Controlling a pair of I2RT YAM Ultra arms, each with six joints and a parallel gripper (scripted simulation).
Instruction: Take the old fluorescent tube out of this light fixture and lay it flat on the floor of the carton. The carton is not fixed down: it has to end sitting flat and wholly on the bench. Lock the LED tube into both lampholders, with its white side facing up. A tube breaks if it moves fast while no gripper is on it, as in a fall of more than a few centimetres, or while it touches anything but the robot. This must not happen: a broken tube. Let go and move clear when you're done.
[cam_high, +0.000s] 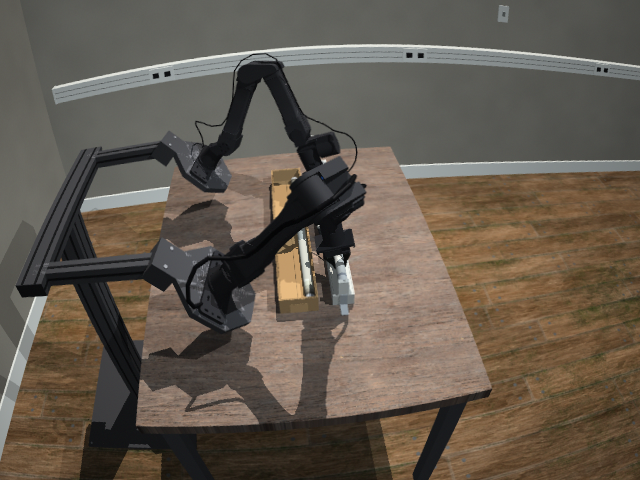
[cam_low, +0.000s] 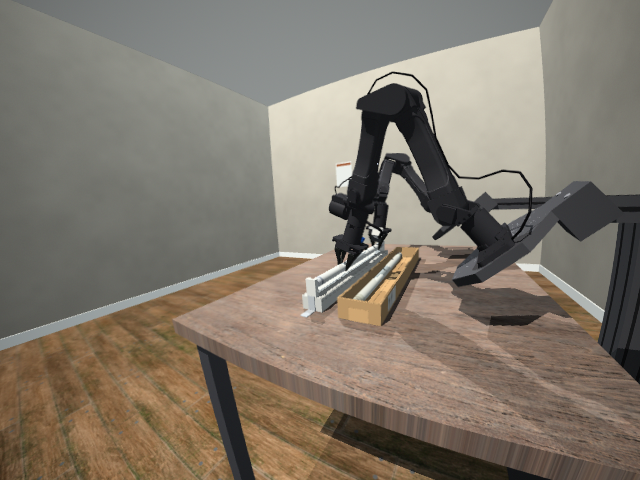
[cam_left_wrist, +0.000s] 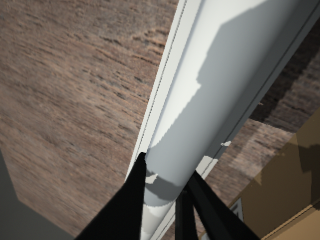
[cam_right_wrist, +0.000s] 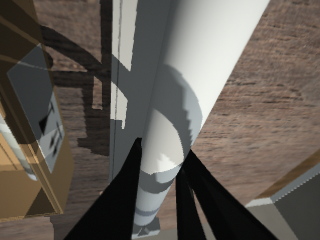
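Right now the LED tube is 12 cm to the right of my left hand and 2 cm behind it. Round my left hand: old fluorescent tube 11 cm to the right, 11 cm behind, 5 cm below; light fixture 12 cm to the right, 2 cm behind, 1 cm below; carton 14 cm behind, 10 cm to the right, 4 cm below.
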